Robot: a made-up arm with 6 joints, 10 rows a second.
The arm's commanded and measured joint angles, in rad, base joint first. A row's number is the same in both.
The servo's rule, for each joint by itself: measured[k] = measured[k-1] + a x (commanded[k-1-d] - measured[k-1]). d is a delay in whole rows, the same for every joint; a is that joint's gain. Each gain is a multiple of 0.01, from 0.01 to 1. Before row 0 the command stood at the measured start. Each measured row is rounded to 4 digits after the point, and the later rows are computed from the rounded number. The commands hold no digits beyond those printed.
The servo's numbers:
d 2
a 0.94 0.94 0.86 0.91 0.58 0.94
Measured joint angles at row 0:
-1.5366 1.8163 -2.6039 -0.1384 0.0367 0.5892
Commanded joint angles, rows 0 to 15:
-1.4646 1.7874 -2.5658 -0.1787 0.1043 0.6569
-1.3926 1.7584 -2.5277 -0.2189 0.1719 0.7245
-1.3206 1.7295 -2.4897 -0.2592 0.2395 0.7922
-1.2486 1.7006 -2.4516 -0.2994 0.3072 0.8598
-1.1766 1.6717 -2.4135 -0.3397 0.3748 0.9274
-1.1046 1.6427 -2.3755 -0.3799 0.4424 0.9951
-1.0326 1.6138 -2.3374 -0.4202 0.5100 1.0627
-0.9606 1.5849 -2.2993 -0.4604 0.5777 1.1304
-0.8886 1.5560 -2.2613 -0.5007 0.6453 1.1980
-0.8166 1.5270 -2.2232 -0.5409 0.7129 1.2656
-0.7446 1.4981 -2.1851 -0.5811 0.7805 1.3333
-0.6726 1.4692 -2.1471 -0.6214 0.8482 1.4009
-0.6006 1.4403 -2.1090 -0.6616 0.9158 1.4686
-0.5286 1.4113 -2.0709 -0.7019 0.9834 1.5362
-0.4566 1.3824 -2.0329 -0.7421 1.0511 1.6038
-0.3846 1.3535 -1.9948 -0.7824 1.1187 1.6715
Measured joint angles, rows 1 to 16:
-1.5366 1.8163 -2.6039 -0.1384 0.0367 0.5892
-1.5366 1.8163 -2.6039 -0.1384 0.0367 0.5892
-1.4689 1.7891 -2.5711 -0.1751 0.0759 0.6528
-1.3972 1.7602 -2.5338 -0.2150 0.1316 0.7202
-1.3252 1.7313 -2.4959 -0.2552 0.1942 0.7879
-1.2532 1.7024 -2.4578 -0.2954 0.2597 0.8555
-1.1812 1.6735 -2.4197 -0.3357 0.3265 0.9231
-1.1092 1.6445 -2.3817 -0.3759 0.3937 0.9908
-1.0372 1.6156 -2.3436 -0.4162 0.4612 1.0584
-0.9652 1.5867 -2.3055 -0.4564 0.5288 1.1261
-0.8932 1.5578 -2.2675 -0.4967 0.5964 1.1937
-0.8212 1.5288 -2.2294 -0.5369 0.6640 1.2613
-0.7492 1.4999 -2.1913 -0.5771 0.7316 1.3290
-0.6772 1.4710 -2.1533 -0.6174 0.7992 1.3966
-0.6052 1.4421 -2.1152 -0.6576 0.8668 1.4643
-0.5332 1.4131 -2.0771 -0.6979 0.9344 1.5319

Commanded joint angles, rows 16 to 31:
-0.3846 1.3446 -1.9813 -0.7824 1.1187 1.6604
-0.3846 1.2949 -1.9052 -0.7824 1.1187 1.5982
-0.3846 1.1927 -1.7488 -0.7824 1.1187 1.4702
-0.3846 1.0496 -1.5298 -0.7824 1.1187 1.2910
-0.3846 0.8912 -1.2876 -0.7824 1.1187 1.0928
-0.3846 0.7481 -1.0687 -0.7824 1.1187 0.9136
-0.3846 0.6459 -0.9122 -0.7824 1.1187 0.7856
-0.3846 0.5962 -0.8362 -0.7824 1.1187 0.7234
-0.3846 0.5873 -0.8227 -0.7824 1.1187 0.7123
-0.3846 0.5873 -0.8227 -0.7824 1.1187 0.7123
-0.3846 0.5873 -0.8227 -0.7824 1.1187 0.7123
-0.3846 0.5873 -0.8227 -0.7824 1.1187 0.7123
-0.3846 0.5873 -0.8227 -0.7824 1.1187 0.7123
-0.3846 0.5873 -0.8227 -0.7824 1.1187 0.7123
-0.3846 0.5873 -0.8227 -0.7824 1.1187 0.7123
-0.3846 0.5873 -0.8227 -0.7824 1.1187 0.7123
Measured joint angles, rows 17 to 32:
-0.4612 1.3842 -2.0391 -0.7381 1.0021 1.5995
-0.3892 1.3553 -2.0010 -0.7784 1.0697 1.6672
-0.3849 1.3452 -1.9841 -0.7820 1.0981 1.6608
-0.3846 1.2979 -1.9162 -0.7824 1.1100 1.6020
-0.3846 1.1990 -1.7722 -0.7824 1.1150 1.4781
-0.3846 1.0586 -1.5637 -0.7824 1.1171 1.3022
-0.3846 0.9012 -1.3263 -0.7824 1.1180 1.1054
-0.3846 0.7573 -1.1048 -0.7824 1.1184 0.9251
-0.3846 0.6526 -0.9392 -0.7824 1.1186 0.7940
-0.3846 0.5996 -0.8506 -0.7824 1.1187 0.7276
-0.3846 0.5880 -0.8266 -0.7824 1.1187 0.7132
-0.3846 0.5873 -0.8232 -0.7824 1.1187 0.7124
-0.3846 0.5873 -0.8228 -0.7824 1.1187 0.7123
-0.3846 0.5873 -0.8227 -0.7824 1.1187 0.7123
-0.3846 0.5873 -0.8227 -0.7824 1.1187 0.7123
-0.3846 0.5873 -0.8227 -0.7824 1.1187 0.7123

